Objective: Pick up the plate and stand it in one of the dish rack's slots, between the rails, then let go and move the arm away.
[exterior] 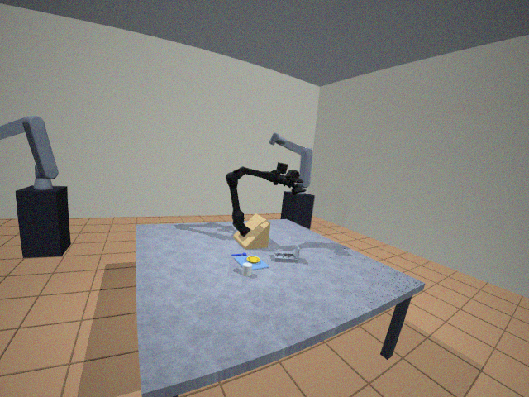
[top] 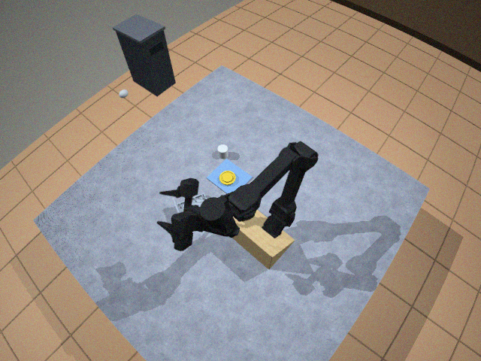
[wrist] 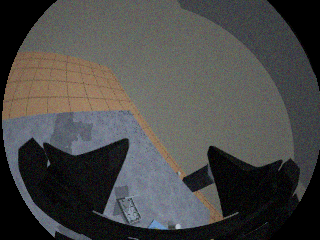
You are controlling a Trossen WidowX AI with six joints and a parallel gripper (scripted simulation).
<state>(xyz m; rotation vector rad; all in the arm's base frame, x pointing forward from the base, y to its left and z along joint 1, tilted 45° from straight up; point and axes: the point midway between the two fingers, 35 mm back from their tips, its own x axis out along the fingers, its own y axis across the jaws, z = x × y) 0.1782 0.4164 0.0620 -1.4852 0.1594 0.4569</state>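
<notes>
Now: the yellow plate 38 cm below my gripper tip, 35 cm to the right of it and 10 cm ahead of it. Round my gripper tip: light blue mat: 40 cm below, 36 cm to the right, 10 cm ahead; blue spoon: 40 cm below, 38 cm to the right; grey dish rack: 38 cm below, 16 cm to the right, 11 cm ahead.
</notes>
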